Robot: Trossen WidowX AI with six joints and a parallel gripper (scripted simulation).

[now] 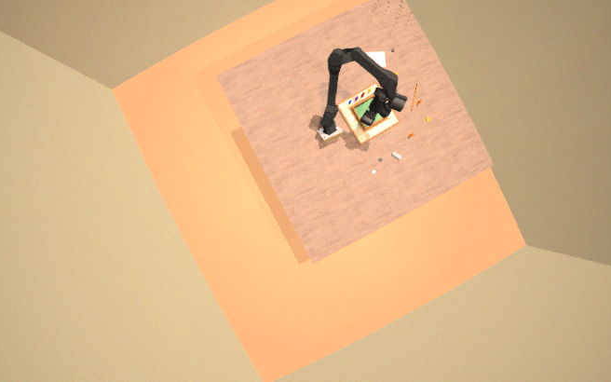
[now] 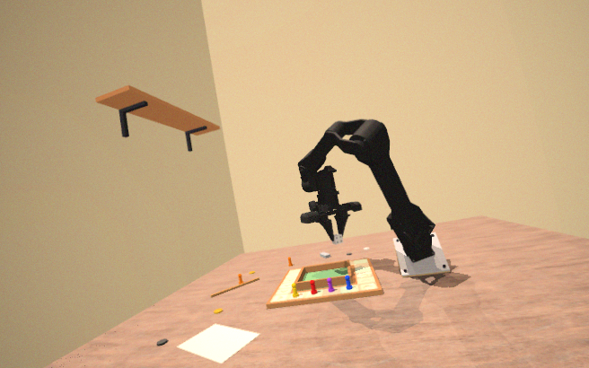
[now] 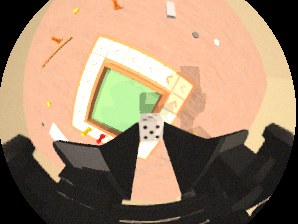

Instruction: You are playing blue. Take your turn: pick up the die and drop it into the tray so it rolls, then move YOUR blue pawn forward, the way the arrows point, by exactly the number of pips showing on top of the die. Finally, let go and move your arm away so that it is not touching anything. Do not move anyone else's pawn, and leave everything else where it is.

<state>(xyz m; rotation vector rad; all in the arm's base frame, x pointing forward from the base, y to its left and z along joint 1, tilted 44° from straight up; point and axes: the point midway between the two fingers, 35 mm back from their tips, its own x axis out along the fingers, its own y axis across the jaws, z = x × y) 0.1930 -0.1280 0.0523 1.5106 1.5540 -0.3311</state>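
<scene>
Right now my gripper tip is 14 cm to the right of the blue pawn and 8 cm above it. Round my gripper tip: green tray: 6 cm ahead, 2 cm to the left, 10 cm below; then purple pawn: 4 cm ahead, 14 cm to the left, 8 cm below; then white die: right at my gripper tip.
</scene>
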